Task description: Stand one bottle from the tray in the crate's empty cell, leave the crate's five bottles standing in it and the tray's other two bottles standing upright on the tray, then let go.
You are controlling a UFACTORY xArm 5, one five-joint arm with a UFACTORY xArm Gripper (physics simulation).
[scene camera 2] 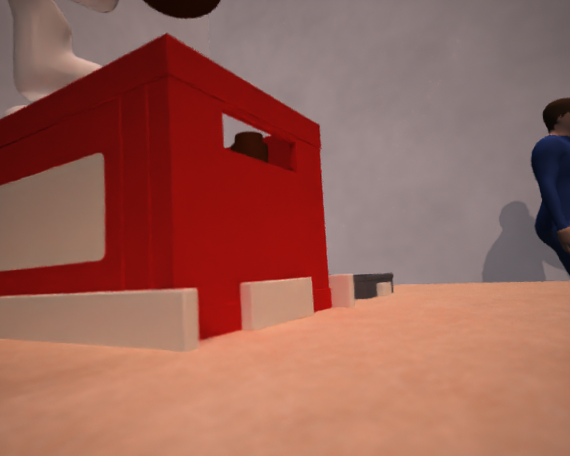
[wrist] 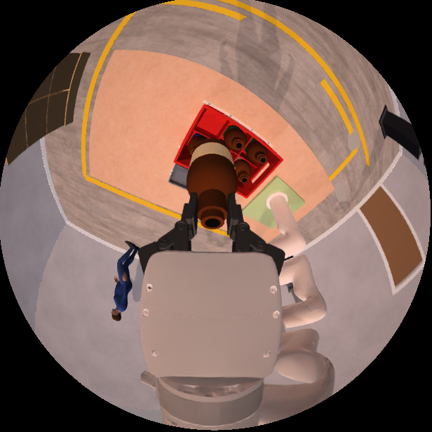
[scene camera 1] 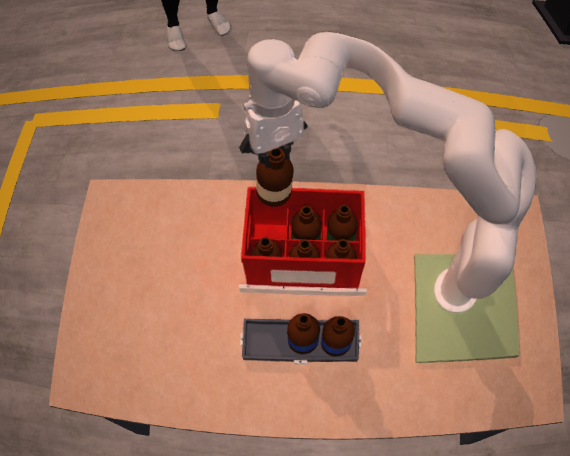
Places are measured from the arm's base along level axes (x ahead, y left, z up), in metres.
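Pixels of known places: gripper, between the fingertips: (scene camera 1: 274, 158); arm's base, origin of its link: (scene camera 1: 456, 290).
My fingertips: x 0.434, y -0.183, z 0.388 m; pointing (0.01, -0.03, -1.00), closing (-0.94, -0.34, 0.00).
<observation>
Ahead of a thing's pixels: the offset from my fingertips to its middle. "*": to the spot under its first point. Level surfaces: height alone.
My gripper (scene camera 1: 275, 154) (wrist: 212, 201) is shut on the neck of a brown bottle with a cream label {dx +0.002, dy +0.001, dz -0.050 m} (scene camera 1: 274, 181) (wrist: 212, 172), held upright above the crate's back left part in the first scene view. In the second scene view the dark base of the held bottle (scene camera 2: 184, 6) shows above the rim. The red crate {dx -0.058, dy +0.021, dz -0.321 m} (scene camera 1: 257, 274) (scene camera 2: 250, 225) (wrist: 249, 191) has an empty back left cell {* dx +0.024, dy -0.060, dz -0.401 m} (scene camera 1: 268, 231) (wrist: 214, 120); brown bottles stand in its other cells. Two blue-banded bottles, the left one {dx -0.026, dy +0.244, dz -0.326 m} (scene camera 1: 303, 334) and the right one {dx -0.104, dy +0.261, dz -0.326 m} (scene camera 1: 338, 336), stand upright on the grey tray (scene camera 1: 265, 341) (scene camera 2: 367, 287) (wrist: 179, 176).
A white strip (scene camera 1: 302, 290) (scene camera 2: 100, 317) lies along the crate's front side. The arm's base stands on a green mat (scene camera 1: 432, 330) (wrist: 260, 212) at the right of the table {dz -0.409 m} (scene camera 1: 150, 300). A person in blue (scene camera 2: 552, 175) (wrist: 121, 290) stands beyond the table.
</observation>
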